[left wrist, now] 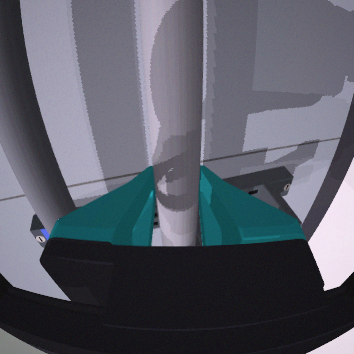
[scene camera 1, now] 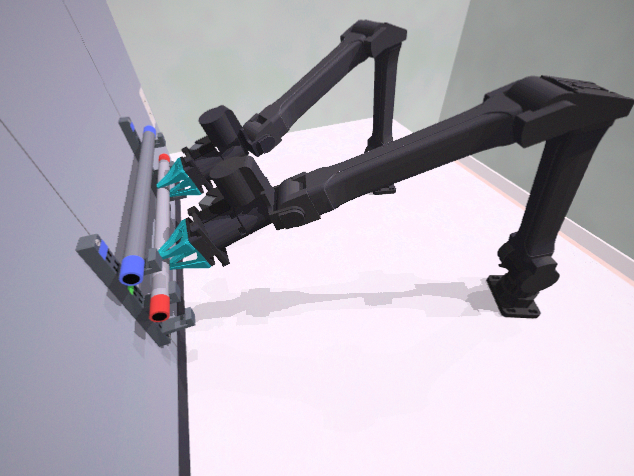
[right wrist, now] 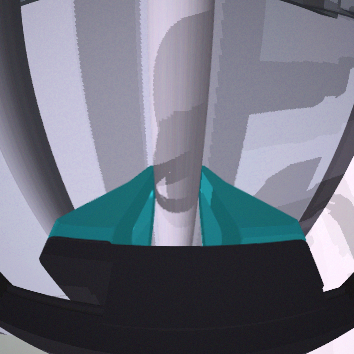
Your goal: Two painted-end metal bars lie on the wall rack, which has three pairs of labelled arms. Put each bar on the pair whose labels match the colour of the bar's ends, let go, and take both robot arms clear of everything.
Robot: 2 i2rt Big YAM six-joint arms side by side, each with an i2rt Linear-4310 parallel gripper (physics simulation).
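Places are measured from the left arm's base along level axes (x right, y down, z ahead), in millimetres.
Where they show: left gripper, fingertip midpoint: [left wrist: 176, 174]; right gripper, fingertip midpoint: [scene camera 1: 161, 191] [right wrist: 176, 174]; left arm's base, origin of the base link: [scene camera 1: 510, 297].
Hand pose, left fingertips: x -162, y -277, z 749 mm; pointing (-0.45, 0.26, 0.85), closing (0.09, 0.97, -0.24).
Observation:
Each offset is from my left fingertips to the top centre of the thing. "spot": to the spot under its first point. Level surfaces: height alone.
The red-ended bar @[dx +126, dy -14, dz +53 mm] [scene camera 1: 162, 220] [left wrist: 177, 100] [right wrist: 180, 100] is at the front of the wall rack [scene camera 1: 92, 244] [left wrist: 270, 179], below and right of the blue-ended bar @[dx +128, dy -89, dz +60 mm] [scene camera 1: 139, 204] in scene camera 1. My left gripper [scene camera 1: 164, 259] [left wrist: 176, 174] is shut on its nearer part; my right gripper [scene camera 1: 163, 190] [right wrist: 176, 174] is shut on its farther part. Whether it touches any rack arm I cannot tell. The blue-ended bar lies on the top pair, by the blue label @[spot: dx -71, dy -105, dz -4 mm] [scene camera 1: 103, 250]. A green label @[spot: dx -76, dy -27, dz -6 mm] [scene camera 1: 131, 290] shows lower; the red label does not show.
The lowest near rack arm [scene camera 1: 180, 320] sticks out below the red-ended bar's near end. The rack's far upright @[spot: dx +290, dy -98, dz +167 mm] [scene camera 1: 129, 132] stands beyond. The wall [scene camera 1: 61, 333] is behind the rack, and the white floor @[dy +278 mm] [scene camera 1: 358, 384] lies to the right. The two forearms run close together.

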